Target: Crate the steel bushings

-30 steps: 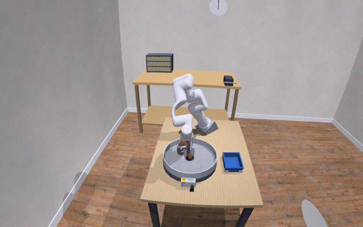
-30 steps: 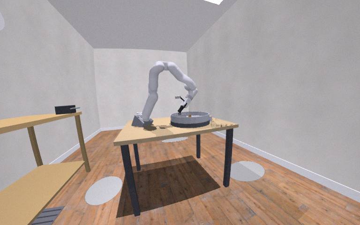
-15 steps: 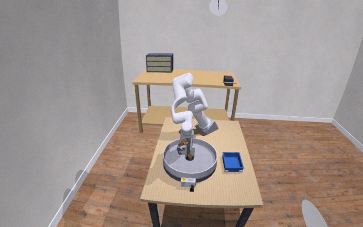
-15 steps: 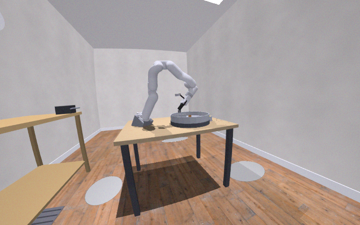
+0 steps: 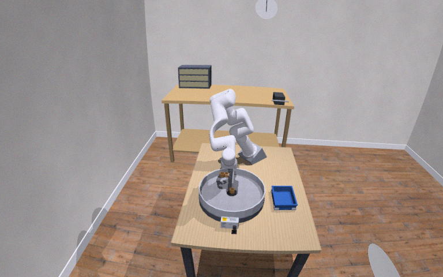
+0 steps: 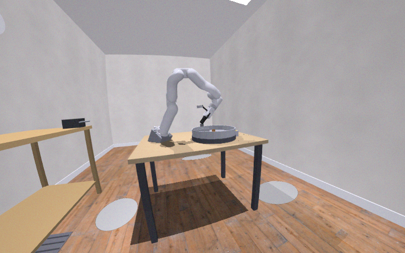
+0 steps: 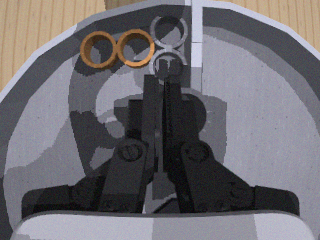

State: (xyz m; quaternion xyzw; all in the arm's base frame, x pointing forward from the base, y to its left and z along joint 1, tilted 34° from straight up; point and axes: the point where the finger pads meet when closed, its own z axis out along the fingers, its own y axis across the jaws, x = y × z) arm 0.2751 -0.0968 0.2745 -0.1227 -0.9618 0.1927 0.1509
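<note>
My hand is 350 mm to the right of the blue crate, 180 mm short of it and 150 mm above it. From my hand the other things lie so: grey round turning table 120 mm below, 120 mm ahead, 10 mm to the left.
</note>
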